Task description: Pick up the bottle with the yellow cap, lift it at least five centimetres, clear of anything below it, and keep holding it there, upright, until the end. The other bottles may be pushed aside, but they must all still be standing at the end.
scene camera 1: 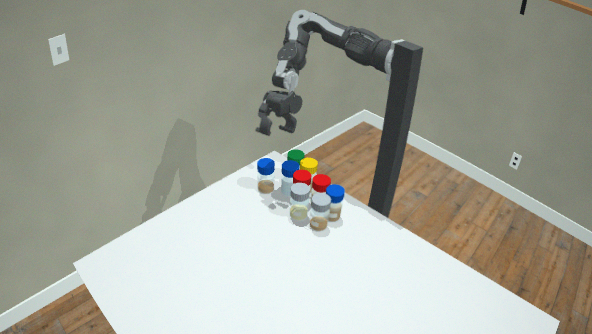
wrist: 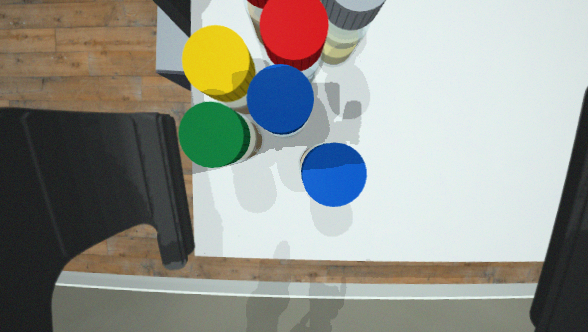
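The bottle with the yellow cap (scene camera 1: 309, 165) (wrist: 215, 60) stands upright near the table's edge, among other bottles. In the scene view its body is mostly hidden behind the red-capped bottle. A green-capped bottle (scene camera 1: 295, 156) (wrist: 212, 134) and a blue-capped bottle (scene camera 1: 290, 169) (wrist: 281, 99) stand close beside it. My gripper (scene camera 1: 276, 131) (wrist: 319, 199) is open and empty, high above the table corner. In the wrist view the yellow cap is at the upper left, above the left finger's tip and off the middle between the fingers.
Two red-capped bottles (scene camera 1: 301, 178) (scene camera 1: 321, 183), two grey-capped bottles (scene camera 1: 300, 192) (scene camera 1: 320, 202) and another blue-capped bottle (scene camera 1: 335, 193) stand in the cluster. A separate blue-capped bottle (scene camera 1: 266, 166) (wrist: 334, 175) stands nearer the corner of the white table (scene camera 1: 225, 260) (wrist: 460, 150). A dark post (scene camera 1: 397, 130) rises beyond the table.
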